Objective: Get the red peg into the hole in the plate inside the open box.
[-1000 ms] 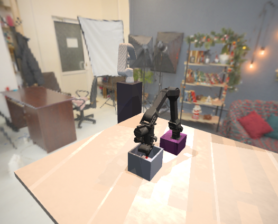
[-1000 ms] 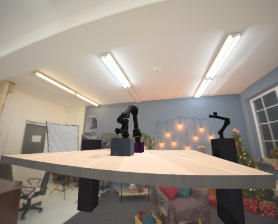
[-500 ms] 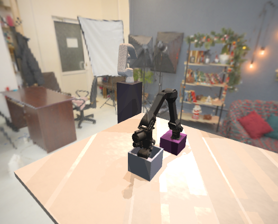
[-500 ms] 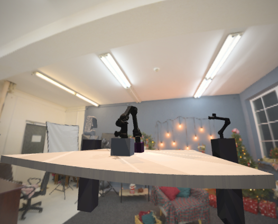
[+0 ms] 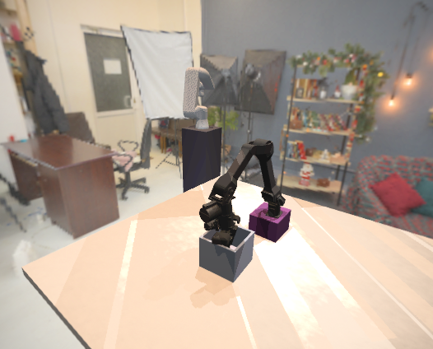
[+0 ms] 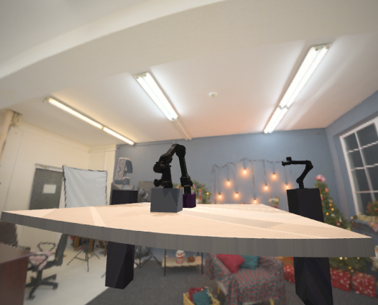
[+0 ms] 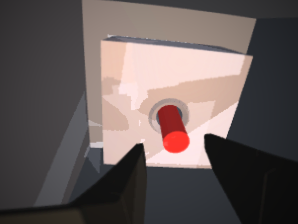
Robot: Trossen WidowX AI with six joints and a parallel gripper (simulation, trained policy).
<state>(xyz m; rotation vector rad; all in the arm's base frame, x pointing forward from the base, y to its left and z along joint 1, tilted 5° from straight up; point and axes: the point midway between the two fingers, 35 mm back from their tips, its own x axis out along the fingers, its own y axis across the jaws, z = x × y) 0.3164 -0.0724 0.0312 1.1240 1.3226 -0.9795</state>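
The red peg lies 30 mm below my gripper tip and 10 mm to the right of it.
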